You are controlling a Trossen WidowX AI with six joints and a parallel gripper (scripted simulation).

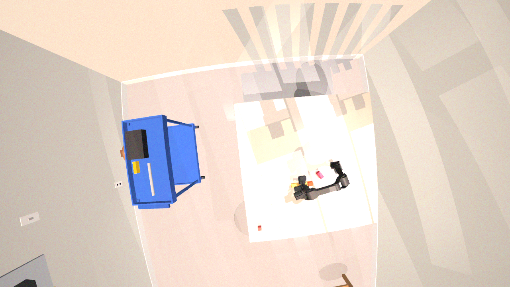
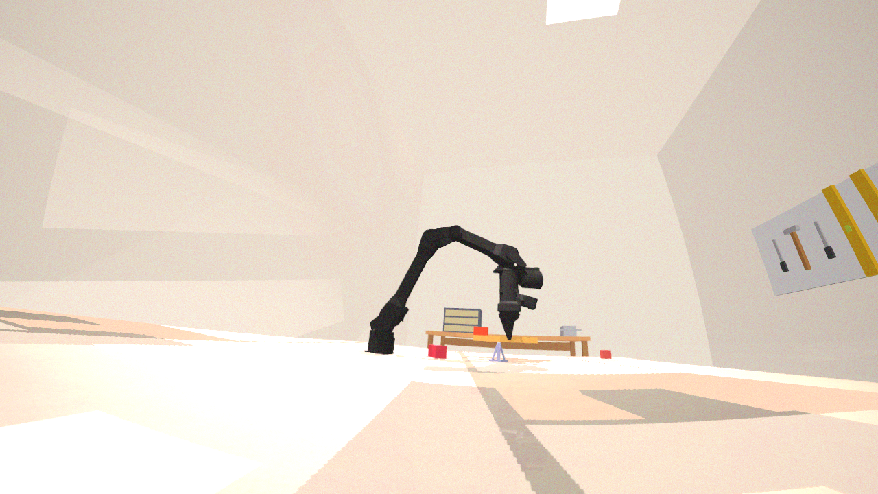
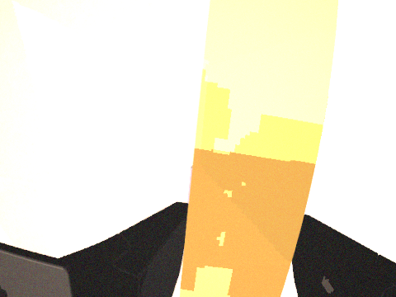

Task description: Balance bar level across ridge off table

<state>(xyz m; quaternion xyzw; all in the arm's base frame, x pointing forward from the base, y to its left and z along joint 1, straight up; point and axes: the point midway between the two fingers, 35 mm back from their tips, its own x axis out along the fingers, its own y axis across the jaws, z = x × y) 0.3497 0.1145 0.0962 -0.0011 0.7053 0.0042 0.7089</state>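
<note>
My gripper tip is 30 mm past the small ridge and 30 mm above it.
</note>
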